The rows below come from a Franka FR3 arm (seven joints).
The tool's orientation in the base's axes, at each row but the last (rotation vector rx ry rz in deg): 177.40 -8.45 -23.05; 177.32 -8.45 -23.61; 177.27 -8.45 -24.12; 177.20 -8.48 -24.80; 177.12 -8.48 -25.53
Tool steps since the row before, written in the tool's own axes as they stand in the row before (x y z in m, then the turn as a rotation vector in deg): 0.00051 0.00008 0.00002 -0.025 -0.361 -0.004; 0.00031 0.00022 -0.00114 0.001 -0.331 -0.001; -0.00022 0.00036 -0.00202 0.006 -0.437 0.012; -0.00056 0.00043 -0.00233 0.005 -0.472 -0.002; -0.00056 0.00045 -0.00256 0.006 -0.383 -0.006
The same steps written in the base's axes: 0.00048 -0.00013 -0.00015 0.010 0.362 0.000; 0.00058 -0.00024 0.00103 0.031 0.329 -0.009; 0.00030 -0.00033 0.00202 0.042 0.434 -0.025; 0.00006 -0.00037 0.00241 0.049 0.469 -0.013; 0.00015 -0.00039 0.00263 0.042 0.381 -0.007
